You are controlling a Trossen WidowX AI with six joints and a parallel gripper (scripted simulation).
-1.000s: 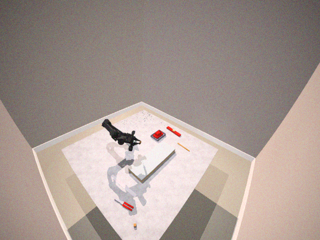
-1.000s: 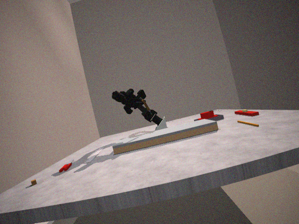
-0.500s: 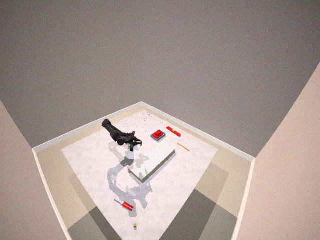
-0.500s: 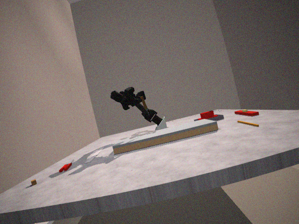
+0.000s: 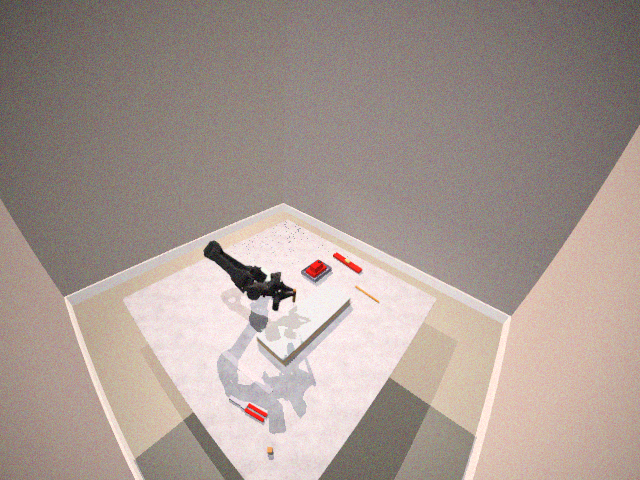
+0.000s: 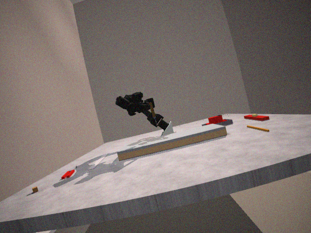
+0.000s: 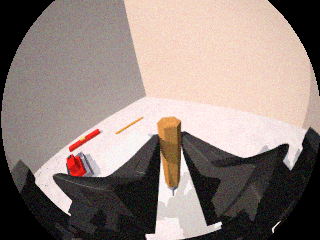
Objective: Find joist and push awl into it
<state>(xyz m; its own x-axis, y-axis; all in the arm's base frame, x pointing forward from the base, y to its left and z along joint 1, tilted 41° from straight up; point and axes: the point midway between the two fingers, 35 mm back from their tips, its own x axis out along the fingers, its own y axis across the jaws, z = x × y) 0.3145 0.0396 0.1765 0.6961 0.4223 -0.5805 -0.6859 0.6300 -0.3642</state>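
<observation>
Now: the awl 6 cm below my gripper tip and 1 cm behind it. Round my gripper tip: red stud finder 40 cm to the left, 18 cm behind, 17 cm below; square indicator 41 cm to the left, 18 cm behind, 16 cm below; grey tray 38 cm to the left, 21 cm below, 18 cm behind.
</observation>
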